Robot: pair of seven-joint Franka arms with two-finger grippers.
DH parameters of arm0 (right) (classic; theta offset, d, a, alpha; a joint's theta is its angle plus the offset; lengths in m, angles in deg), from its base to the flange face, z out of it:
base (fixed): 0 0 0 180
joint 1: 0 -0.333 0 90
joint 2: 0 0 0 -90
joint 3: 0 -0.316 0.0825 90
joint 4: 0 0 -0.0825 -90
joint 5: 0 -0.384 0 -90
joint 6: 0 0 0.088 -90
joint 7: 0 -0.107 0 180
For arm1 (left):
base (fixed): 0 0 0 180
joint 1: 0 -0.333 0 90
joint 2: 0 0 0 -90
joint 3: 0 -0.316 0.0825 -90
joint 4: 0 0 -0.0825 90
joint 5: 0 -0.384 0 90
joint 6: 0 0 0.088 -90
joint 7: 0 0.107 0 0
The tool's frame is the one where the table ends.
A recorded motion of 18 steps. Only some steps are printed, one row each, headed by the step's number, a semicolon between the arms.
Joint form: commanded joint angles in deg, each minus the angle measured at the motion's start. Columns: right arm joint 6, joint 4, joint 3, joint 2, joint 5, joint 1, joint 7; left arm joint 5, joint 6, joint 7, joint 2, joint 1, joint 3, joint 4.
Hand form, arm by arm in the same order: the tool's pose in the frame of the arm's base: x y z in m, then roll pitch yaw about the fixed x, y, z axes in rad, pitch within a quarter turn. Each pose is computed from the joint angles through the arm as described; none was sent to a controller.
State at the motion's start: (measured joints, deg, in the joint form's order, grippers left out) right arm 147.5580 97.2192 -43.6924 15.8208 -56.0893 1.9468 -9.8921; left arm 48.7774 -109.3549 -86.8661 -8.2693 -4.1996 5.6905 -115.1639
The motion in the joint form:
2: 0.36 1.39 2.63 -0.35 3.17 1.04 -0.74; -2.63 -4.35 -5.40 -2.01 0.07 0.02 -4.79
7: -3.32 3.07 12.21 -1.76 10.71 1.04 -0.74; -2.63 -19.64 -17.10 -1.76 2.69 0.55 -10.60
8: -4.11 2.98 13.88 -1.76 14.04 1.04 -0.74; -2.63 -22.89 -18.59 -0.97 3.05 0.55 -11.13
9: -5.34 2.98 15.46 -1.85 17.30 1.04 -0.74; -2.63 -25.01 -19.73 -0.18 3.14 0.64 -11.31
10: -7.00 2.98 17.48 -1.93 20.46 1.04 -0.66; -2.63 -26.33 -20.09 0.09 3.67 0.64 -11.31
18: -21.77 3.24 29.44 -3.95 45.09 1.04 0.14; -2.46 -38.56 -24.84 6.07 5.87 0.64 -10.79
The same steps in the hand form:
2: 0.5614 0.3626 0.5256 -2.1084 -0.0125 -0.2646; 0.5147 -0.0619 0.5233 -3.0505 0.7265 1.9301
7: 0.6006 0.2834 0.5061 -2.2553 -0.0885 -0.3157; 0.5184 -0.0651 0.4889 -3.0220 0.6847 2.2244
8: 0.6076 0.2690 0.5039 -2.3012 -0.1224 -0.3073; 0.5226 -0.0629 0.4815 -3.0317 0.6813 2.2681
9: 0.6127 0.2557 0.5012 -2.3508 -0.1484 -0.2911; 0.5264 -0.0611 0.4756 -3.0342 0.6780 2.3021
10: 0.6189 0.2381 0.4971 -2.4055 -0.1665 -0.2760; 0.5280 -0.0638 0.4749 -3.0461 0.6809 2.3046
18: 0.6305 0.1217 0.4769 -2.8731 -0.1823 -0.1033; 0.5528 -0.0652 0.4409 -3.0886 0.6783 2.4357

